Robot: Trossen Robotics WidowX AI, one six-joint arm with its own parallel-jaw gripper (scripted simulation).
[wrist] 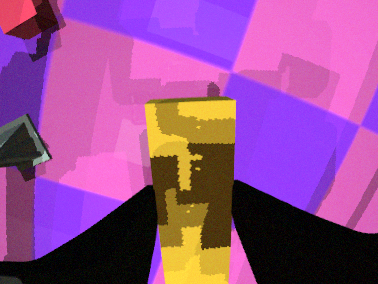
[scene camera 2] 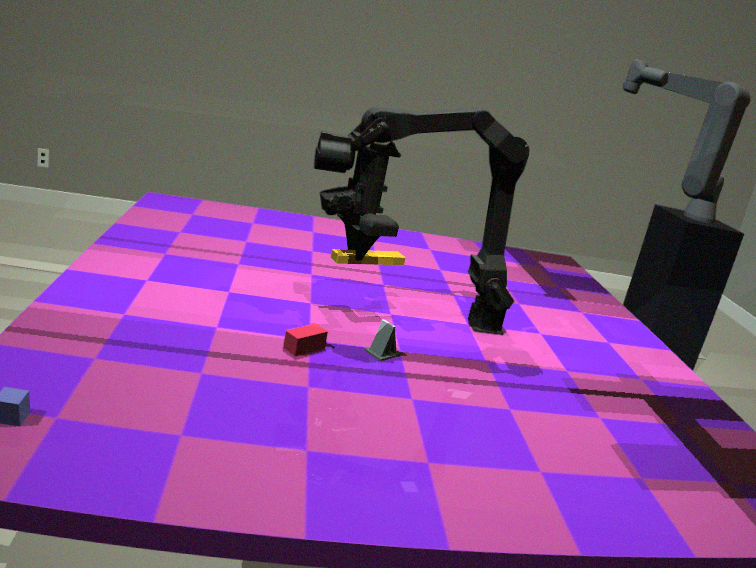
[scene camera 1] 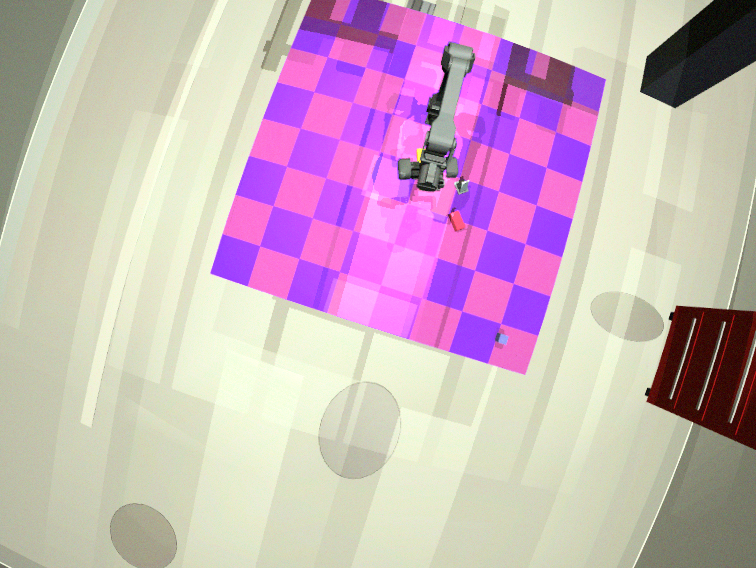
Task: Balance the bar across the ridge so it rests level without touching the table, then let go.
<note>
My gripper holds a yellow bar. I also see a red block.
My gripper is seen too in the wrist view and in scene camera 1.
</note>
